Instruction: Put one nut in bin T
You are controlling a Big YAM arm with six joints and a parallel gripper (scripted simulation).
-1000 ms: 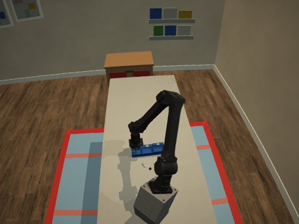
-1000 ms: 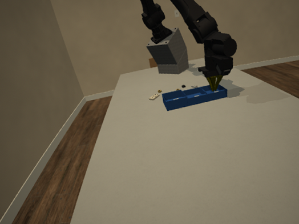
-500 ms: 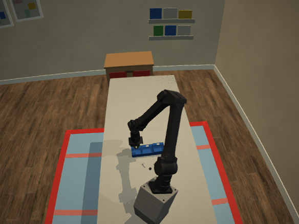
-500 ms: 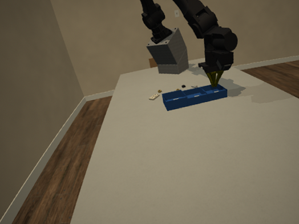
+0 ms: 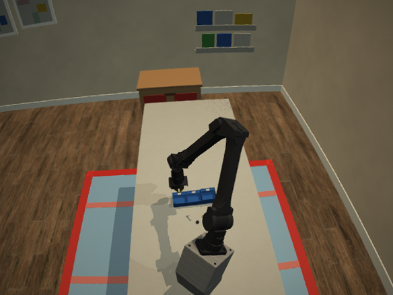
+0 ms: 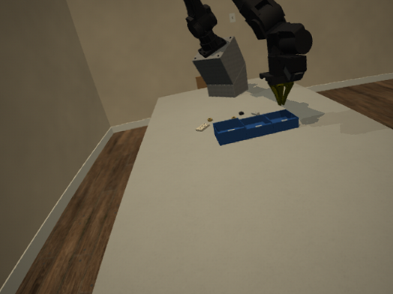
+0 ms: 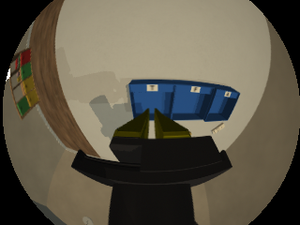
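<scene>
My hand is 180 mm past the black nut, 80 mm above it and 50 mm to the left of it. Also, from my hand: small grey screw: 130 mm behind, 70 mm below, 10 mm to the right; blue bin unit: 80 mm to the right, 60 mm below, 30 mm behind; white domino: 210 mm to the right, 170 mm behind, 70 mm below.
</scene>
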